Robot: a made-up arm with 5 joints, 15 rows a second.
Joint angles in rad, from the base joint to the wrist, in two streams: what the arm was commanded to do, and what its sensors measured. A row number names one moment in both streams.
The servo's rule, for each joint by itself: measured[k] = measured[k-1] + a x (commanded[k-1-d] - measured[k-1]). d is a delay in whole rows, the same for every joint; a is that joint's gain. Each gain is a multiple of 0.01, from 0.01 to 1. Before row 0 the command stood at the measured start. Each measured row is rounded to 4 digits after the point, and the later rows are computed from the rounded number. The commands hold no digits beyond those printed.
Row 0, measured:
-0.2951, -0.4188, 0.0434, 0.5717, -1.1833
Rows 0 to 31, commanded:
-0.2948, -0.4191, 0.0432, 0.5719, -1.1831
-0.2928, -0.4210, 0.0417, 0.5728, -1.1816
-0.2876, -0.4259, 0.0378, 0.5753, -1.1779
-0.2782, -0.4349, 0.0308, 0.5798, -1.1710
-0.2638, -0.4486, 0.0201, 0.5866, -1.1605
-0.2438, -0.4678, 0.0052, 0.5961, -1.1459
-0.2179, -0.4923, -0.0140, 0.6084, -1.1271
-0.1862, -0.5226, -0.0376, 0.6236, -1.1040
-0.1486, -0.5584, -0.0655, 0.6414, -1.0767
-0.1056, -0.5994, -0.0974, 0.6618, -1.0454
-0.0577, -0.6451, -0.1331, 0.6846, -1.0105
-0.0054, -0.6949, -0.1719, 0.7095, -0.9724
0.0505, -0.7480, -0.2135, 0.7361, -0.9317
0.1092, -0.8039, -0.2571, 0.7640, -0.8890
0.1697, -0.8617, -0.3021, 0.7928, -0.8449
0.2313, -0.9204, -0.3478, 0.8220, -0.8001
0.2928, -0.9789, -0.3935, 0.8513, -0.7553
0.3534, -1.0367, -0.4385, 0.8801, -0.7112
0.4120, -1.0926, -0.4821, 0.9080, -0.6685
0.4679, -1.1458, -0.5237, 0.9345, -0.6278
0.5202, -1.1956, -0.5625, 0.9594, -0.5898
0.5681, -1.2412, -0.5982, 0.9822, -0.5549
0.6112, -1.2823, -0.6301, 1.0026, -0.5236
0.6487, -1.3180, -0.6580, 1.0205, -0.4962
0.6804, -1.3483, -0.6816, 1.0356, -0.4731
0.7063, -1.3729, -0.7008, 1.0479, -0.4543
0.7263, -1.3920, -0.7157, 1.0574, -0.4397
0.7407, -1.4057, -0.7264, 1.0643, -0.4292
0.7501, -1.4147, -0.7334, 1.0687, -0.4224
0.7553, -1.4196, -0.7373, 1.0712, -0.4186
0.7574, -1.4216, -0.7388, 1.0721, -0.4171
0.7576, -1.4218, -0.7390, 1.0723, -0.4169
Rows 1 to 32, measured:
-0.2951, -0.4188, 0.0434, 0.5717, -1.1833
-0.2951, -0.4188, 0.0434, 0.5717, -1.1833
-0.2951, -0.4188, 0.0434, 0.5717, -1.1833
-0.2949, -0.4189, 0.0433, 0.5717, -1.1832
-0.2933, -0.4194, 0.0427, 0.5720, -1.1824
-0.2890, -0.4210, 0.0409, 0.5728, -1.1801
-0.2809, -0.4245, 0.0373, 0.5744, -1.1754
-0.2681, -0.4305, 0.0311, 0.5772, -1.1677
-0.2499, -0.4398, 0.0218, 0.5815, -1.1564
-0.2259, -0.4529, 0.0089, 0.5877, -1.1412
-0.1961, -0.4703, -0.0078, 0.5960, -1.1219
-0.1605, -0.4923, -0.0286, 0.6064, -1.0984
-0.1193, -0.5191, -0.0534, 0.6191, -1.0708
-0.0731, -0.5506, -0.0821, 0.6342, -1.0394
-0.0223, -0.5867, -0.1144, 0.6515, -1.0046
0.0323, -0.6270, -0.1501, 0.6710, -0.9667
0.0900, -0.6712, -0.1886, 0.6924, -0.9263
0.1498, -0.7188, -0.2295, 0.7155, -0.8840
0.2109, -0.7692, -0.2721, 0.7400, -0.8404
0.2723, -0.8216, -0.3158, 0.7656, -0.7961
0.3331, -0.8754, -0.3600, 0.7919, -0.7520
0.3923, -0.9297, -0.4040, 0.8186, -0.7086
0.4490, -0.9837, -0.4471, 0.8453, -0.6666
0.5024, -1.0367, -0.4886, 0.8715, -0.6267
0.5517, -1.0878, -0.5281, 0.8970, -0.5894
0.5963, -1.1364, -0.5648, 0.9213, -0.5552
0.6356, -1.1818, -0.5984, 0.9441, -0.5245
0.6692, -1.2234, -0.6284, 0.9651, -0.4978
0.6970, -1.2608, -0.6545, 0.9841, -0.4752
0.7190, -1.2936, -0.6765, 1.0010, -0.4567
0.7353, -1.3216, -0.6945, 1.0156, -0.4424
0.7464, -1.3449, -0.7085, 1.0278, -0.4320
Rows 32 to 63, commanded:
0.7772, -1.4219, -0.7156, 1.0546, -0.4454
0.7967, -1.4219, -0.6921, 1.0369, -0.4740
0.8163, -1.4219, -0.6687, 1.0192, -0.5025
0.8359, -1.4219, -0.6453, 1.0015, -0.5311
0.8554, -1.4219, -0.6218, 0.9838, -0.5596
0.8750, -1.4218, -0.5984, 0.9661, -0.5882
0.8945, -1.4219, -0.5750, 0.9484, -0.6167
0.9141, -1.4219, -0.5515, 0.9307, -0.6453
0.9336, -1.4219, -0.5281, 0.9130, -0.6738
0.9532, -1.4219, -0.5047, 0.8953, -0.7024
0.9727, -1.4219, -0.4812, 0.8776, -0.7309
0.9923, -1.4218, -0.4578, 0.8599, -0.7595
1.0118, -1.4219, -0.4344, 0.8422, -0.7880
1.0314, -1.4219, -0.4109, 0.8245, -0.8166
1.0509, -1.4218, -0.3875, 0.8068, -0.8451
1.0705, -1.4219, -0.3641, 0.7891, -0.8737
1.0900, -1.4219, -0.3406, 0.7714, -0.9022
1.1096, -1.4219, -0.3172, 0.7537, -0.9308
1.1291, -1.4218, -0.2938, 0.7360, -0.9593
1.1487, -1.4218, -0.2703, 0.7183, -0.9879
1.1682, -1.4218, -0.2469, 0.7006, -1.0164
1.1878, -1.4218, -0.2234, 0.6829, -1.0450
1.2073, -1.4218, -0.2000, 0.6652, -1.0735
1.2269, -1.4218, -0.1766, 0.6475, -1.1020
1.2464, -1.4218, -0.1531, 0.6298, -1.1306
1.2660, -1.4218, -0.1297, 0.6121, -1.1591
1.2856, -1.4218, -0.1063, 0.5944, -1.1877
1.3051, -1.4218, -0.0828, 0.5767, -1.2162
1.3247, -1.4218, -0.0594, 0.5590, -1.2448
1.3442, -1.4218, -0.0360, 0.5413, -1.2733
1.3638, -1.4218, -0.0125, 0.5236, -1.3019
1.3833, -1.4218, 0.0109, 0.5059, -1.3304
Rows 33 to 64, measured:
0.7531, -1.3636, -0.7189, 1.0378, -0.4250
0.7563, -1.3781, -0.7261, 1.0457, -0.4209
0.7573, -1.3890, -0.7307, 1.0518, -0.4188
0.7722, -1.3972, -0.7253, 1.0524, -0.4326
0.7906, -1.4034, -0.7133, 1.0488, -0.4541
0.8099, -1.4080, -0.6972, 1.0420, -0.4793
0.8294, -1.4115, -0.6785, 1.0327, -0.5062
0.8489, -1.4141, -0.6581, 1.0215, -0.5340
0.8685, -1.4160, -0.6366, 1.0088, -0.5622
0.8880, -1.4175, -0.6144, 0.9949, -0.5905
0.9076, -1.4186, -0.5918, 0.9801, -0.6190
0.9271, -1.4194, -0.5689, 0.9647, -0.6475
0.9467, -1.4200, -0.5458, 0.9487, -0.6760
0.9662, -1.4205, -0.5225, 0.9323, -0.7045
0.9858, -1.4208, -0.4992, 0.9156, -0.7331
1.0053, -1.4211, -0.4759, 0.8987, -0.7616
1.0249, -1.4213, -0.4525, 0.8816, -0.7902
1.0444, -1.4214, -0.4291, 0.8644, -0.8187
1.0640, -1.4215, -0.4057, 0.8471, -0.8473
1.0835, -1.4216, -0.3823, 0.8297, -0.8758
1.1031, -1.4217, -0.3589, 0.8122, -0.9044
1.1226, -1.4217, -0.3355, 0.7947, -0.9329
1.1422, -1.4217, -0.3120, 0.7771, -0.9615
1.1617, -1.4217, -0.2886, 0.7595, -0.9900
1.1813, -1.4217, -0.2651, 0.7419, -1.0186
1.2008, -1.4217, -0.2417, 0.7243, -1.0471
1.2204, -1.4217, -0.2183, 0.7066, -1.0756
1.2399, -1.4217, -0.1948, 0.6889, -1.1042
1.2595, -1.4217, -0.1714, 0.6712, -1.1327
1.2791, -1.4217, -0.1480, 0.6535, -1.1613
1.2986, -1.4217, -0.1245, 0.6358, -1.1898
1.3182, -1.4217, -0.1011, 0.6181, -1.2184

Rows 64 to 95, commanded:
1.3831, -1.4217, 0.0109, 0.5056, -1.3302
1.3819, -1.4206, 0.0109, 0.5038, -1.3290
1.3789, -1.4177, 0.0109, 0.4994, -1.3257
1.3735, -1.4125, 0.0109, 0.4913, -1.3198
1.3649, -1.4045, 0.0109, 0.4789, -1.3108
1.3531, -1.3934, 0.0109, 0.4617, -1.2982
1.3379, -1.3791, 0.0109, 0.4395, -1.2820
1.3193, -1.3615, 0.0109, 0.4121, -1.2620
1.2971, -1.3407, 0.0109, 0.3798, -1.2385
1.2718, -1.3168, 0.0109, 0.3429, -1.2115
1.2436, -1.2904, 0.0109, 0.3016, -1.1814
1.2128, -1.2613, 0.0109, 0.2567, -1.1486
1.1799, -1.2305, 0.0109, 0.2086, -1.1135
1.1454, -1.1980, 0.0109, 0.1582, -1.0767
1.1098, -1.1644, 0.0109, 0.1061, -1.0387
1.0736, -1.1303, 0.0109, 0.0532, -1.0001
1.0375, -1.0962, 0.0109, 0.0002, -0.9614
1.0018, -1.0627, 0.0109, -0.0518, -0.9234
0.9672, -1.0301, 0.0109, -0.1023, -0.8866
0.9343, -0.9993, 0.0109, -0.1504, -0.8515
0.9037, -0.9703, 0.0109, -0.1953, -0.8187
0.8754, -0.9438, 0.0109, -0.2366, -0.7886
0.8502, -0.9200, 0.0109, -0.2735, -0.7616
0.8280, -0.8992, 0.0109, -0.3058, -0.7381
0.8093, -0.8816, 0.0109, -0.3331, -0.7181
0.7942, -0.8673, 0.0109, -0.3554, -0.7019
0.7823, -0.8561, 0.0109, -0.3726, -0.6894
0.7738, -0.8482, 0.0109, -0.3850, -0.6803
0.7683, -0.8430, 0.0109, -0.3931, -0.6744
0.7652, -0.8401, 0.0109, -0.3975, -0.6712
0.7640, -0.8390, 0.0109, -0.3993, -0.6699
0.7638, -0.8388, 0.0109, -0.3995, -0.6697
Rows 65 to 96, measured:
1.3377, -1.4217, -0.0777, 0.6004, -1.2469
1.3573, -1.4217, -0.0542, 0.5827, -1.2755
1.3768, -1.4217, -0.0308, 0.5650, -1.3040
1.3815, -1.4217, -0.0158, 0.5513, -1.3176
1.3818, -1.4214, -0.0062, 0.5404, -1.3235
1.3796, -1.4205, 0.0000, 0.5310, -1.3246
1.3750, -1.4185, 0.0039, 0.5219, -1.3221
1.3674, -1.4150, 0.0064, 0.5120, -1.3162
1.3567, -1.4096, 0.0080, 0.5004, -1.3068
1.3426, -1.4020, 0.0090, 0.4864, -1.2939
1.3251, -1.3919, 0.0097, 0.4693, -1.2773
1.3041, -1.3791, 0.0101, 0.4487, -1.2571
1.2799, -1.3635, 0.0104, 0.4244, -1.2334
1.2527, -1.3452, 0.0106, 0.3962, -1.2064
1.2228, -1.3242, 0.0107, 0.3641, -1.1763
1.1906, -1.3008, 0.0108, 0.3283, -1.1436
1.1567, -1.2751, 0.0108, 0.2892, -1.1088
1.1215, -1.2474, 0.0108, 0.2471, -1.0723
1.0856, -1.2181, 0.0108, 0.2025, -1.0348
1.0495, -1.1876, 0.0108, 0.1560, -0.9966
1.0137, -1.1564, 0.0108, 0.1082, -0.9585
0.9788, -1.1248, 0.0108, 0.0598, -0.9211
0.9454, -1.0934, 0.0108, 0.0115, -0.8849
0.9141, -1.0626, 0.0108, -0.0361, -0.8505
0.8851, -1.0329, 0.0108, -0.0822, -0.8183
0.8589, -1.0047, 0.0108, -0.1262, -0.7888
0.8357, -0.9783, 0.0108, -0.1675, -0.7624
0.8159, -0.9541, 0.0108, -0.2056, -0.7394
0.7996, -0.9324, 0.0108, -0.2401, -0.7199
0.7866, -0.9133, 0.0108, -0.2706, -0.7040
0.7770, -0.8970, 0.0108, -0.2969, -0.6917
0.7705, -0.8835, 0.0108, -0.3190, -0.6827

